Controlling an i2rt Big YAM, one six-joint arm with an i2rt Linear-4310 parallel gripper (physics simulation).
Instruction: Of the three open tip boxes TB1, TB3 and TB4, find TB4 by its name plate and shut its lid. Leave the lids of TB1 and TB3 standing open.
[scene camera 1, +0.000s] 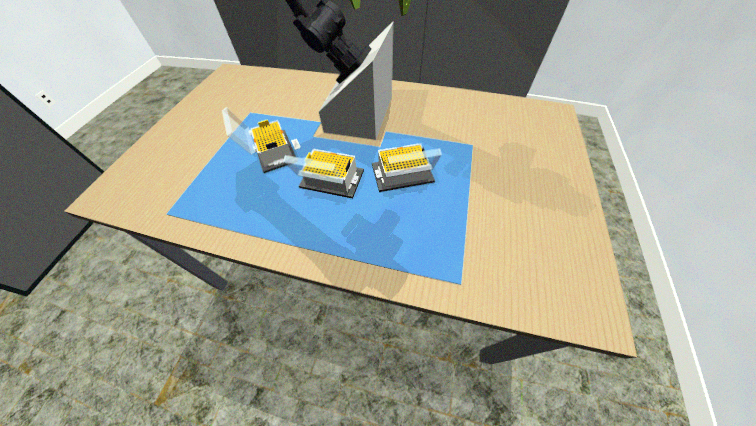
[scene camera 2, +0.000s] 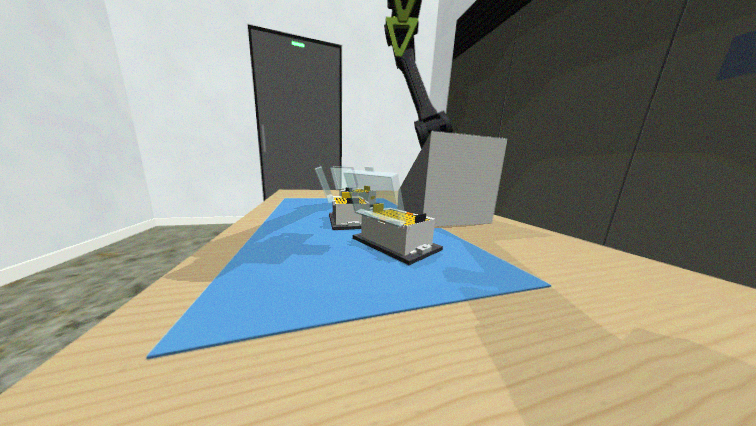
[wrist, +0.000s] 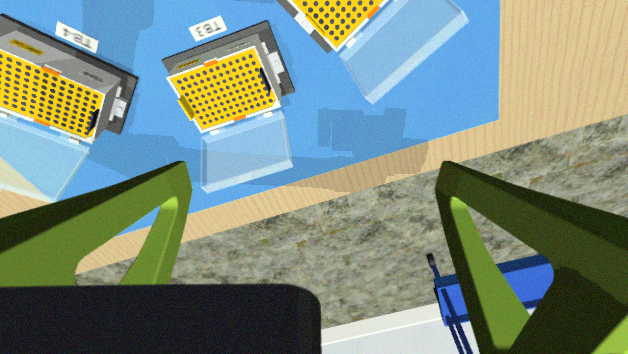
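Where they show: gripper, between the fingertips: (scene camera 1: 379, 11) (scene camera 2: 400, 41) (wrist: 313, 175); arm's base, origin of its link: (scene camera 1: 355, 66) (scene camera 2: 446, 167).
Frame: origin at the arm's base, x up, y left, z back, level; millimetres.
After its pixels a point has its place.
TB4 (wrist: 55, 92) @(x -103, y -153, z -259 mm) (scene camera 1: 268, 138) @(x -103, y -163, z -270 mm) is the left box in the wrist view and scene camera 1, read by its name plate (wrist: 76, 37) @(x -159, y -123, z -213 mm). Its clear lid (wrist: 37, 155) @(x -71, y -204, z -323 mm) (scene camera 1: 238, 132) @(x -65, y -220, z -311 mm) stands open, toward the front left. TB3 (wrist: 227, 87) (scene camera 1: 328, 166), with its plate (wrist: 208, 28) @(x -158, y 46, z -235 mm), is the middle box; its lid (wrist: 247, 152) @(x -61, y 63, z -374 mm) is open. The right box (wrist: 342, 17) (scene camera 1: 404, 161) @(x -22, y 258, z -300 mm) (scene camera 2: 391, 232) @(x -120, y 276, z -233 mm) is TB1 by elimination; its plate does not show, and its lid (wrist: 405, 50) @(x -45, y 274, z -277 mm) is open. My gripper (wrist: 313, 175) @(x 226, y 169, z -213 mm) (scene camera 1: 379, 6) @(x 226, y 169, z -213 mm) (scene camera 2: 400, 37) @(x 226, y 169, z -213 mm) is open and empty, high above the table.
A grey wedge-shaped block (scene camera 1: 346, 113) @(x -78, y 20, z -119 mm) (scene camera 2: 465, 179) @(x -32, y 88, z 14 mm) stands behind the boxes, near the arm's base. The boxes stand on a blue mat (scene camera 1: 423, 254) @(x -161, y 357, z -431 mm) (scene camera 2: 317, 296) @(x -161, y 391, z -347 mm) on a wooden table (scene camera 1: 529, 211) @(x -164, y 578, z -215 mm). Part of a blue frame (wrist: 449, 302) shows beyond the table edge in the wrist view.
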